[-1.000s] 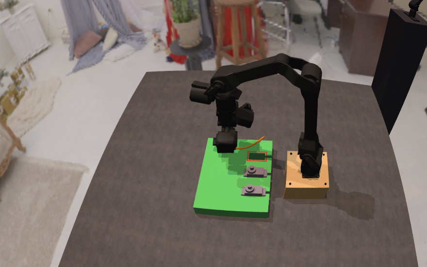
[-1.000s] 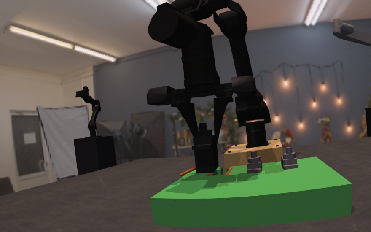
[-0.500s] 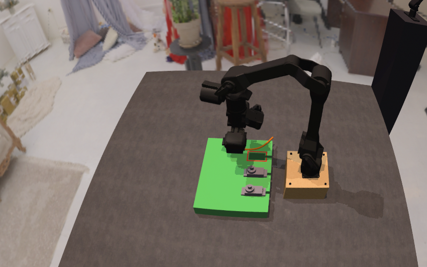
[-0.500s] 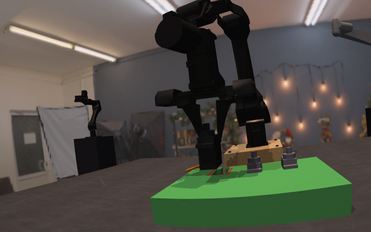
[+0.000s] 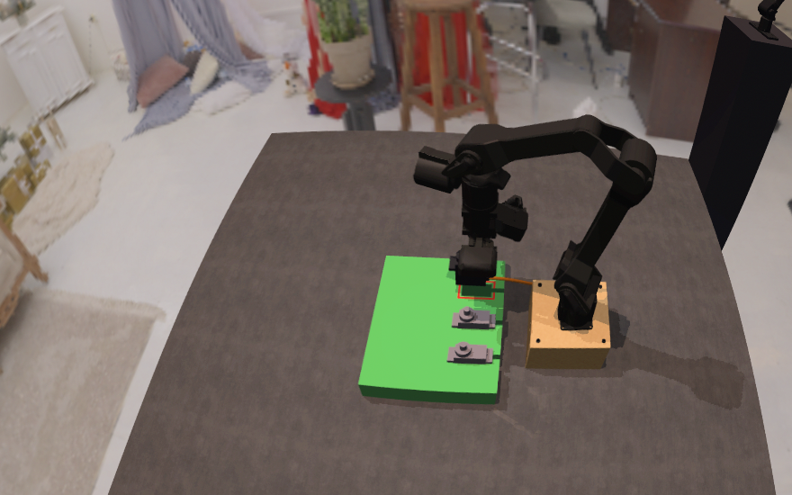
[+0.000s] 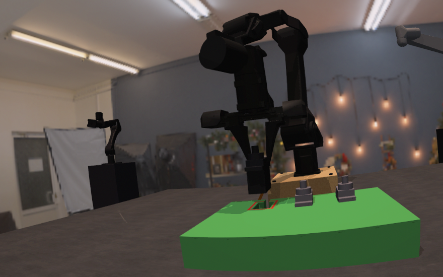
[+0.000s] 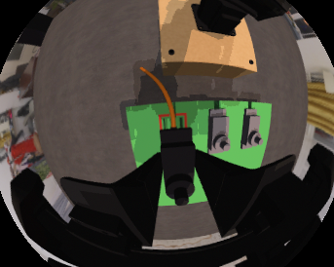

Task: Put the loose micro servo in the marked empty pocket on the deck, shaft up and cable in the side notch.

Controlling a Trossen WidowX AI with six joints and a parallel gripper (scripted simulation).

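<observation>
Right now my gripper tip is 11 cm short of the green deck, 7 cm to the right of it and 10 cm above it.
</observation>
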